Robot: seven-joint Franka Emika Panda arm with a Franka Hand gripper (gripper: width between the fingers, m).
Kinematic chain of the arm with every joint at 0, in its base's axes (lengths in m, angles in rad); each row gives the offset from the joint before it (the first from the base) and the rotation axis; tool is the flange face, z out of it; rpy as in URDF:
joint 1: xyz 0 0 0.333 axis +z
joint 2: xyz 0 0 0 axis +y
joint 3: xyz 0 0 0.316 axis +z
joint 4: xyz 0.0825 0 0 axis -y
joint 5: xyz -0.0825 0 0.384 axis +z
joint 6: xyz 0 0 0 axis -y
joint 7: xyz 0.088 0 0 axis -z
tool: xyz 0 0 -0.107 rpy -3.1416 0 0
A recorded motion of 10 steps. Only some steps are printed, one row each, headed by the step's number.
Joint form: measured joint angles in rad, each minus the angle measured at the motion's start. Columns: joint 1, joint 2, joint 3, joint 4, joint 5, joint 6, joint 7.
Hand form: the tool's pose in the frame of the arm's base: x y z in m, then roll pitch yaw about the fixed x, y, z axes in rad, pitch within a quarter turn. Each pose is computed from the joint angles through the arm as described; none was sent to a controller.
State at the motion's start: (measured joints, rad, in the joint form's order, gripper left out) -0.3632 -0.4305 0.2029 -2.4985 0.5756 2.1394 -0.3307
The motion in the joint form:
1: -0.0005 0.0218 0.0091 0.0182 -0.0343 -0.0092 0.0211
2: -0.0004 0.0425 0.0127 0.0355 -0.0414 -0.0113 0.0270
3: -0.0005 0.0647 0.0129 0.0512 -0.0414 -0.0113 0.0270
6: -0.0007 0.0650 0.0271 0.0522 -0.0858 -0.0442 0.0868
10: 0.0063 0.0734 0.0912 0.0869 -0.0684 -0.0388 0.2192
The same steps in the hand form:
1: 0.4240 -0.0399 0.4419 -2.7741 -0.1218 -0.1577
2: 0.4297 -0.0391 0.4410 -2.7764 -0.1142 -0.1539
3: 0.4354 -0.0399 0.4390 -2.7719 -0.1081 -0.1530
6: 0.4326 -0.0331 0.4354 -2.8030 -0.0556 -0.1596
10: 0.4438 -0.0008 0.4457 -2.8010 -0.0384 -0.2245

